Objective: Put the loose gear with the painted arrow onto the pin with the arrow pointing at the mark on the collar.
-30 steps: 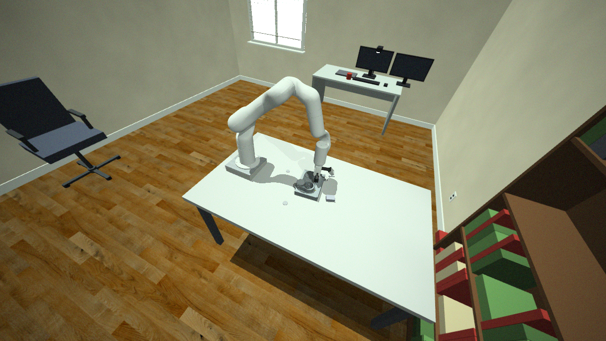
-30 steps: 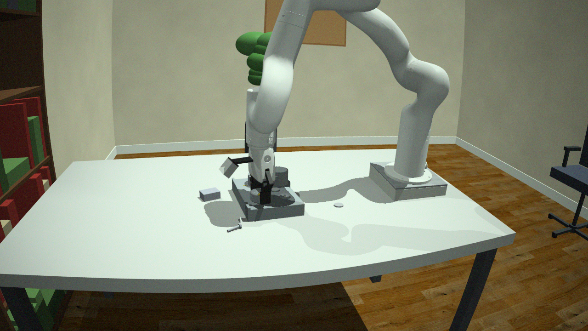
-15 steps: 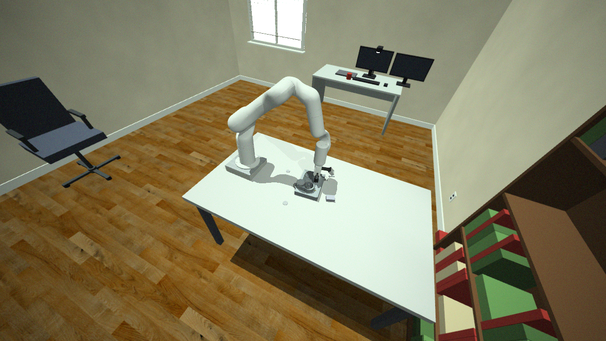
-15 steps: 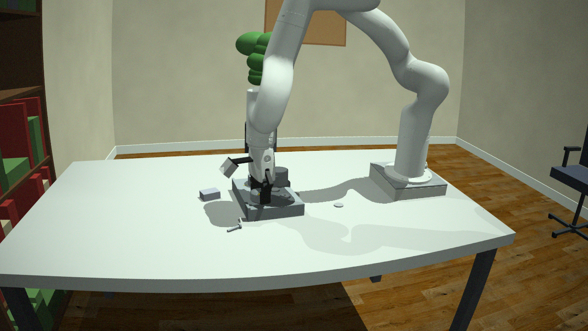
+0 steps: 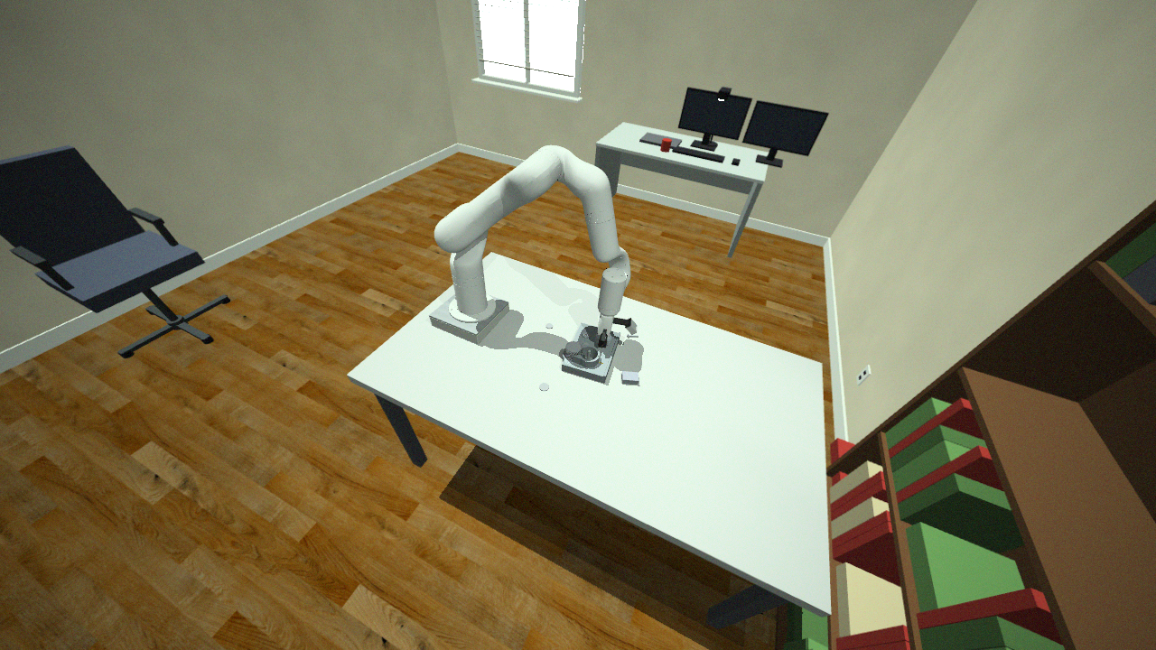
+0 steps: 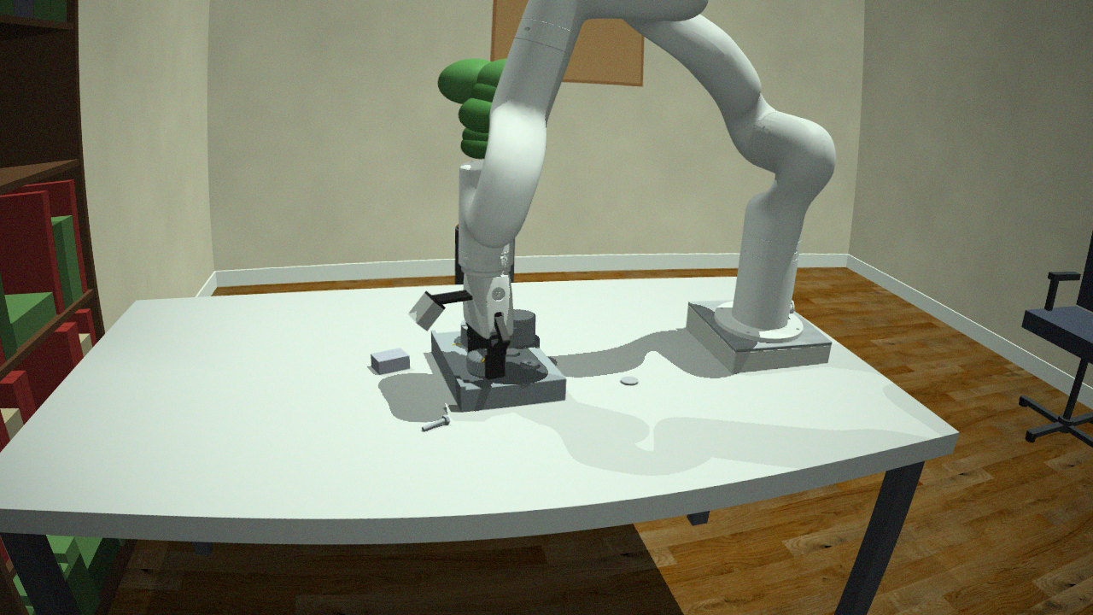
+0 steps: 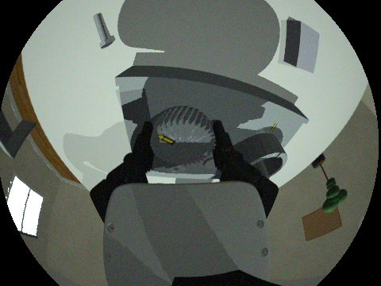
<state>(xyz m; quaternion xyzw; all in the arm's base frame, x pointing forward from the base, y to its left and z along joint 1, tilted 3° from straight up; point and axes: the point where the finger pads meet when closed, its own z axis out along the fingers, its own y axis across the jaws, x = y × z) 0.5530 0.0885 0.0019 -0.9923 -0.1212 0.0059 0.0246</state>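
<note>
Now: the screw 9 cm ahead of my hand, 11 cm to the left of it and 5 cm below it. From my hand the other things lie so: grey block 15 cm ahead, 11 cm to the right, 4 cm below; then toothed gear right at my hand.
</note>
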